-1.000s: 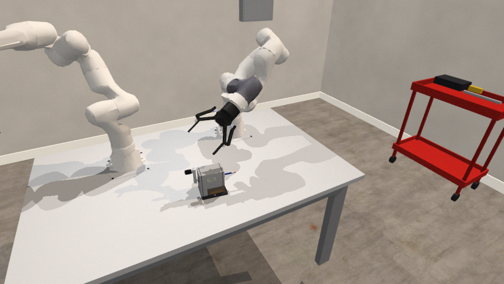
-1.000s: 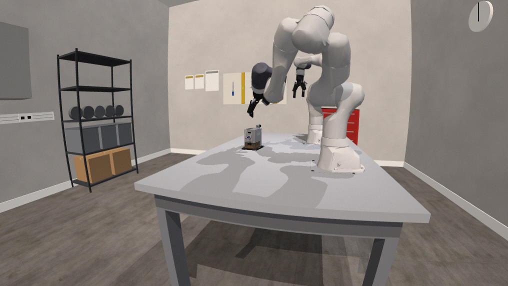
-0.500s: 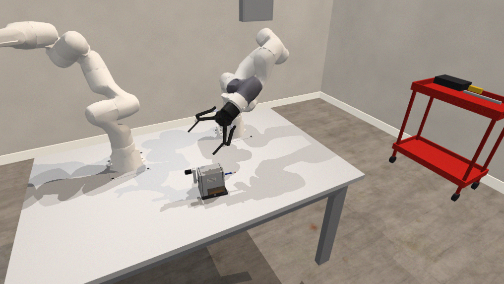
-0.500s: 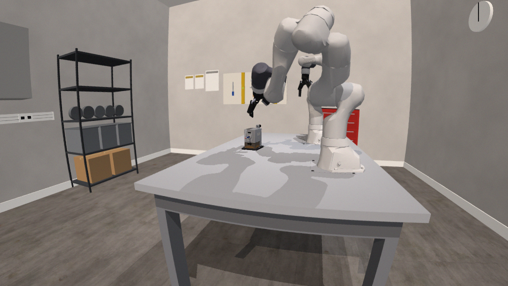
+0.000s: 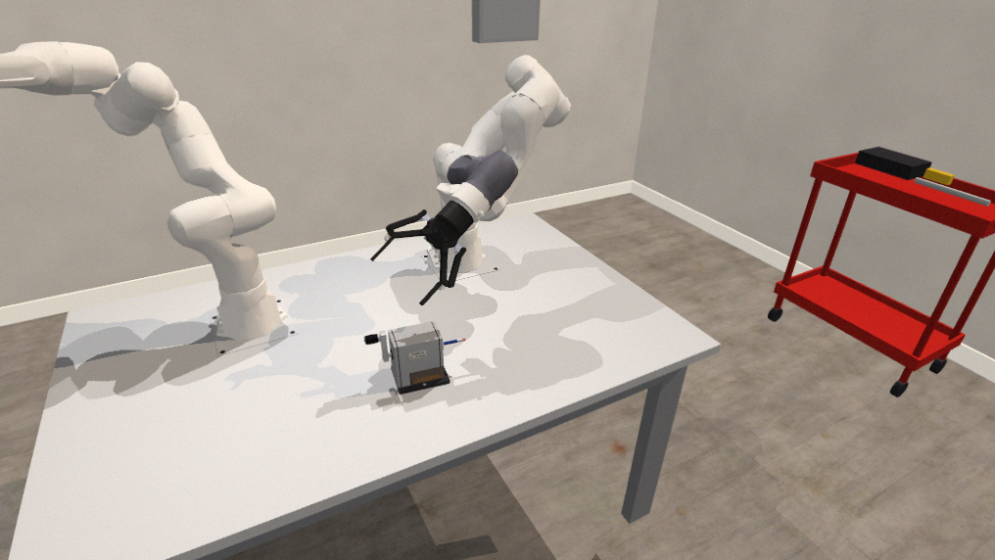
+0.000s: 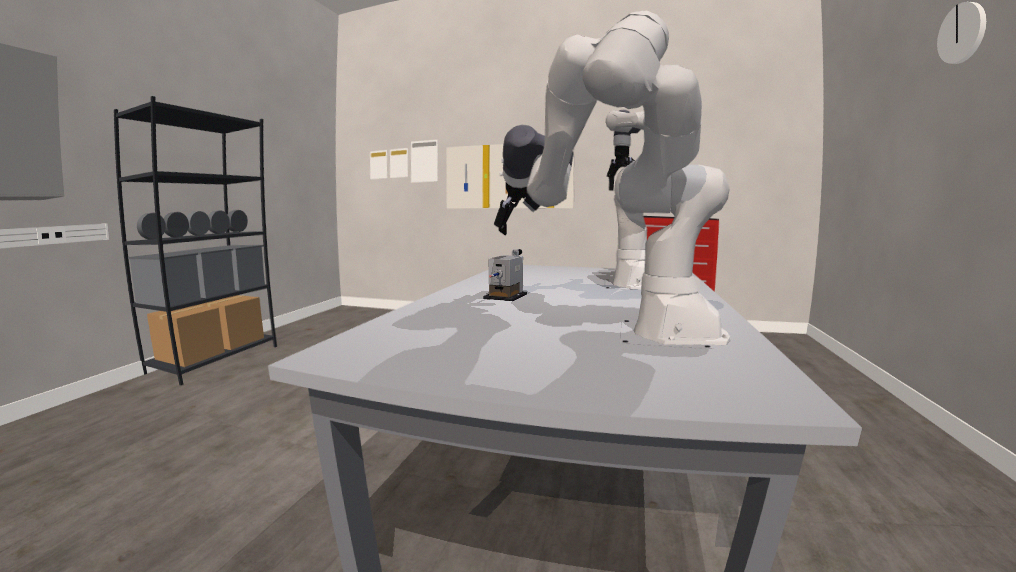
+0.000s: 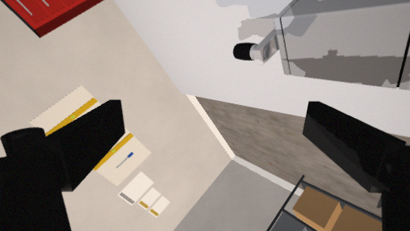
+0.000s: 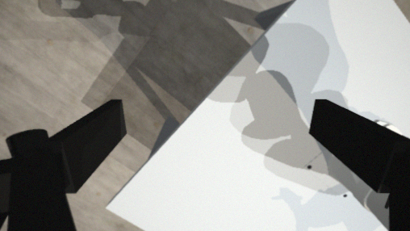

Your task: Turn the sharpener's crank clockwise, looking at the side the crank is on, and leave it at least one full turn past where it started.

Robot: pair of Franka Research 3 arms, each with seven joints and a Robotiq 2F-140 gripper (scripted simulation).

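Observation:
The black crank knob is 1 cm ahead of my left hand, 8 cm to the right of it and 13 cm below it.

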